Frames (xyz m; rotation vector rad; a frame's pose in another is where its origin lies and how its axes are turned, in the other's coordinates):
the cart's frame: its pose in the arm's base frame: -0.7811 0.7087 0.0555 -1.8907 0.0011 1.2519
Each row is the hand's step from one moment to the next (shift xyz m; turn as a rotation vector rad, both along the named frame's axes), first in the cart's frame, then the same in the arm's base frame.
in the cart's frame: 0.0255 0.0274 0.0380 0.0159 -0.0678 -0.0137
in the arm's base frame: -0.0276 0.0175 -0.0422 0.0470 0.0415 0.0332
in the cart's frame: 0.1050 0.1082 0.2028 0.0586 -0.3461 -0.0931
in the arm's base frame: -0.1466 0.1047 -0.1772 0.2464 0.1873 0.1900
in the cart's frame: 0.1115 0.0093 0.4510 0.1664 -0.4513 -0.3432
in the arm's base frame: -0.2889 0.3297 -0.1540 0.5338 0.1404 0.2111
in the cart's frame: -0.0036 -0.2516 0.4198 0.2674 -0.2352 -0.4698
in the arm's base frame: -0.2122 0.4286 0.1041 0.5882 -0.0366 0.0145
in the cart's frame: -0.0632 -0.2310 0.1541 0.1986 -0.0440 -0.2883
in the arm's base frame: -0.0500 0.2201 0.1736 0.3357 -0.0723 -0.0813
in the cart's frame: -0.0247 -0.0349 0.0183 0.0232 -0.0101 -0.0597
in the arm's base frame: -0.0114 0.0237 0.0384 0.0610 -0.0219 -0.0026
